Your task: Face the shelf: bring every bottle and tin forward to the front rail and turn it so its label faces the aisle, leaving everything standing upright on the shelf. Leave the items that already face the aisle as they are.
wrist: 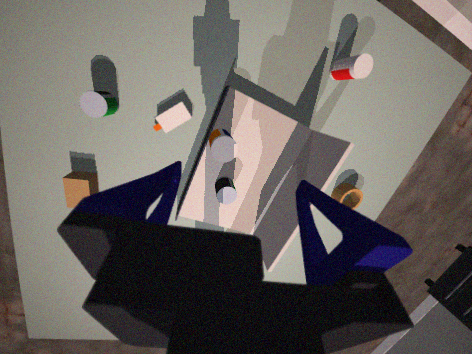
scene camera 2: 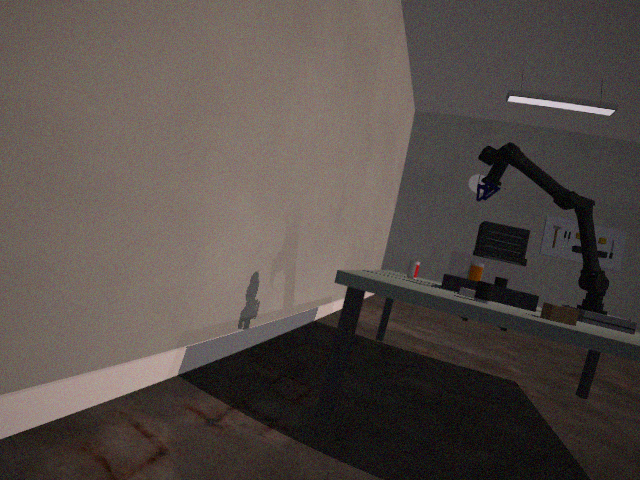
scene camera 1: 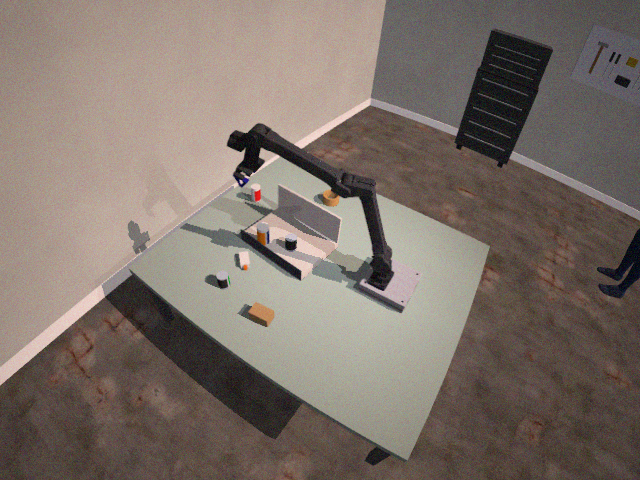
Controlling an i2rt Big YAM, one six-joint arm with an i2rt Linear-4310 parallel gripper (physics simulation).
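Frame: origin at the arm's base, x ahead, y left, z up, level; centimetres.
Seen in the pictures: gripper, between the fingertips: (wrist: pixel 241 177) (scene camera 2: pixel 480 200) (scene camera 1: pixel 246 179); arm's base, origin of its link: (scene camera 2: pixel 591 311) (scene camera 1: pixel 380 278).
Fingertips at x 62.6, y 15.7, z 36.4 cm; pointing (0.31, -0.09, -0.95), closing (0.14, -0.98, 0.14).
Offsets run from my fingertips to a thing's top centre. Level surfaces: height alone.
The shelf (scene camera 1: pixel 271 255) (scene camera 2: pixel 516 299) (wrist: pixel 280 130) has a dark front rail and a grey back panel. A white-topped orange bottle @(dx -4.5, dy -3.5, dz -27.0 cm) (scene camera 1: pixel 263 235) (scene camera 2: pixel 476 272) (wrist: pixel 222 147) stands upright close behind the rail, towards the far end; its orange patch shows from the front, with dark blue beside it. A short black tin @(dx -17.5, dy -8.7, dz -30.9 cm) (scene camera 1: pixel 291 242) (scene camera 2: pixel 500 282) (wrist: pixel 226 192) with a pale lid stands upright further back from the rail; a green sliver shows on its side away from the rail in the wrist view. My gripper (scene camera 1: pixel 241 181) (scene camera 2: pixel 488 194) (wrist: pixel 241 177) is open and empty, high above the table.
On the table @(dz -41.7 cm) (scene camera 1: pixel 336 351) (wrist: pixel 45 280) stand a white-and-red bottle @(dx +23.6, dy -31.0, dz -32.1 cm) (scene camera 1: pixel 255 192) (scene camera 2: pixel 415 269) (wrist: pixel 352 66), a black-and-green tin @(dx -4.4, dy +25.7, dz -34.7 cm) (scene camera 1: pixel 222 279) (wrist: pixel 97 104), a white box @(dx -3.5, dy +10.0, dz -38.9 cm) (scene camera 1: pixel 244 259) (wrist: pixel 173 117), an orange-brown block @(dx -29.1, dy +29.2, dz -36.7 cm) (scene camera 1: pixel 261 314) (wrist: pixel 77 191) and, behind the shelf, a round bowl @(dx -12.3, dy -55.8, dz -36.7 cm) (scene camera 1: pixel 330 199).
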